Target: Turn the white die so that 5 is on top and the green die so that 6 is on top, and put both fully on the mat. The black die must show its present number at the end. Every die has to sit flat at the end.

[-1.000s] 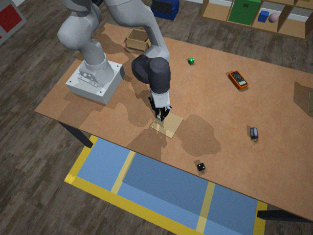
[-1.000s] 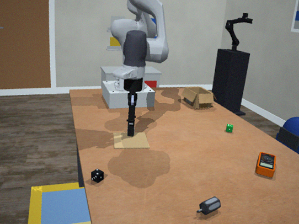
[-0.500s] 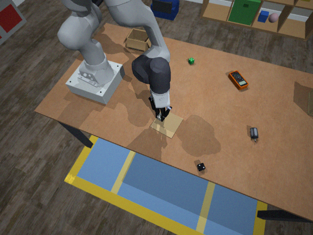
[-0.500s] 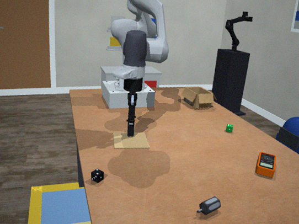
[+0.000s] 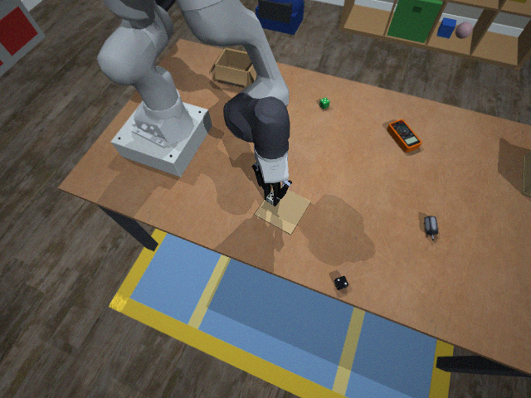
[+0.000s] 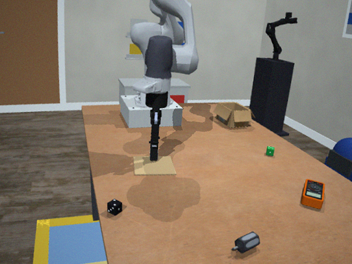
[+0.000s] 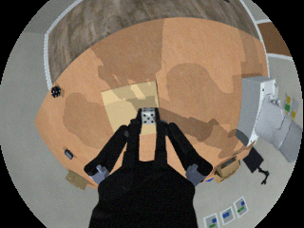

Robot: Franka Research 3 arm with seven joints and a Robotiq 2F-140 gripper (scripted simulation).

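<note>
The white die lies 2 cm below my hand. Also, from my hand: tan mat: 4 cm below, 4 cm ahead, 1 cm to the right; green die: 48 cm to the left, 6 cm ahead, 3 cm below; black die: 28 cm ahead, 20 cm to the right, 3 cm below.
</note>
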